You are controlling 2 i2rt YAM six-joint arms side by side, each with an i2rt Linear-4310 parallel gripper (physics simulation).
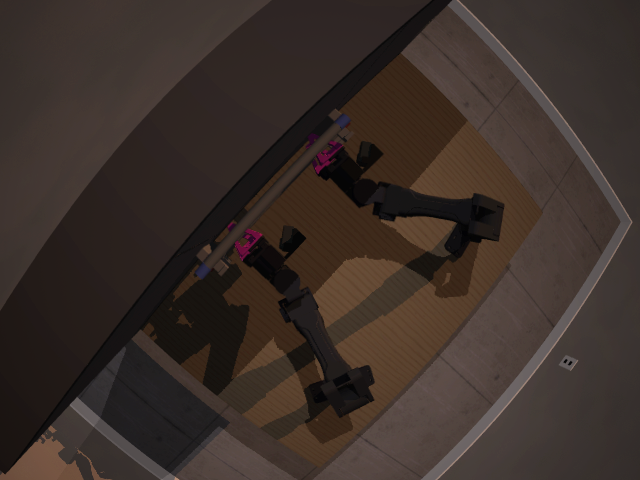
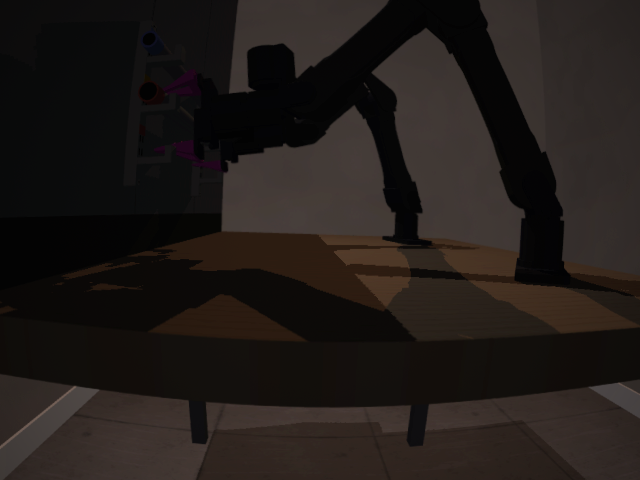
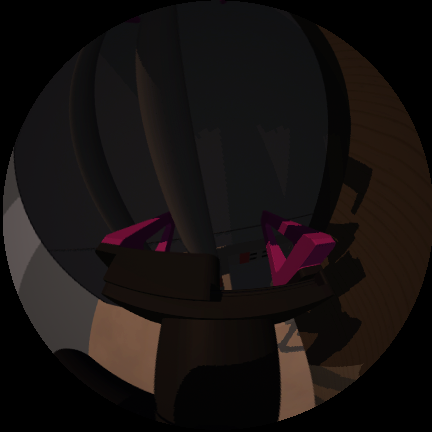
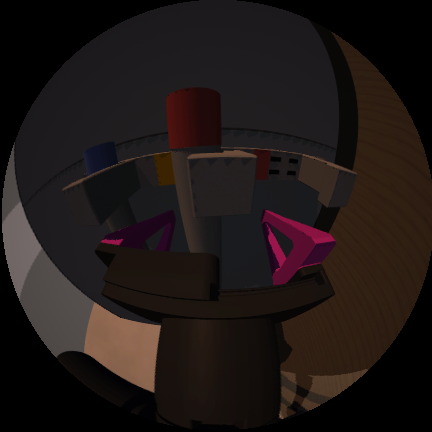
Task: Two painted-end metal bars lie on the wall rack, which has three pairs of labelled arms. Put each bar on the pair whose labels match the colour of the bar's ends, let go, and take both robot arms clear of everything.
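Observation:
A blue-ended bar (image 1: 268, 197) is in the scene, along with the robot's grippers. The left gripper (image 1: 230, 227) can also be seen in image 3 (image 3: 217, 215), while the right gripper (image 1: 308, 140) appears again in image 4 (image 4: 217, 214).

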